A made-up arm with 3 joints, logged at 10 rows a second.
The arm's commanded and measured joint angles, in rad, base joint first. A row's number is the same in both.
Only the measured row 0 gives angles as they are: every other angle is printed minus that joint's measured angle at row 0.
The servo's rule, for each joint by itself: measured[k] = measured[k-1] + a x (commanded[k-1-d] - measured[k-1]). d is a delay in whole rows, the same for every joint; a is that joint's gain. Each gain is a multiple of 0.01, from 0.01 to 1. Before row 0 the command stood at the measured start. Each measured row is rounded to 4 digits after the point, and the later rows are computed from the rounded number. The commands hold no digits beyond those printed.
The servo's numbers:
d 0
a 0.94 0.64 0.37
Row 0, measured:
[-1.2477 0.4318 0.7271]
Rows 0 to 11, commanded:
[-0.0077 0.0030 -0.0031]
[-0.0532 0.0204 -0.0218]
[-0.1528 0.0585 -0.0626]
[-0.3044 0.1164 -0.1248]
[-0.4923 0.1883 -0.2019]
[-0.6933 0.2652 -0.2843]
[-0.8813 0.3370 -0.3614]
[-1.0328 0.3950 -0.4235]
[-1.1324 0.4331 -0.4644]
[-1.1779 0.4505 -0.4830]
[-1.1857 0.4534 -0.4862]
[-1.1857 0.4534 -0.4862]
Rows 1 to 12, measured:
[-0.0072 0.0019 -0.0011]
[-0.0504 0.0137 -0.0088]
[-0.1467 0.0424 -0.0287]
[-0.2949 0.0898 -0.0643]
[-0.4805 0.1528 -0.1152]
[-0.6805 0.2247 -0.1778]
[-0.8693 0.2966 -0.2457]
[-1.0230 0.3596 -0.3115]
[-1.1258 0.4066 -0.3681]
[-1.1748 0.4347 -0.4106]
[-1.1850 0.4467 -0.4386]
[-1.1857 0.4510 -0.4562]

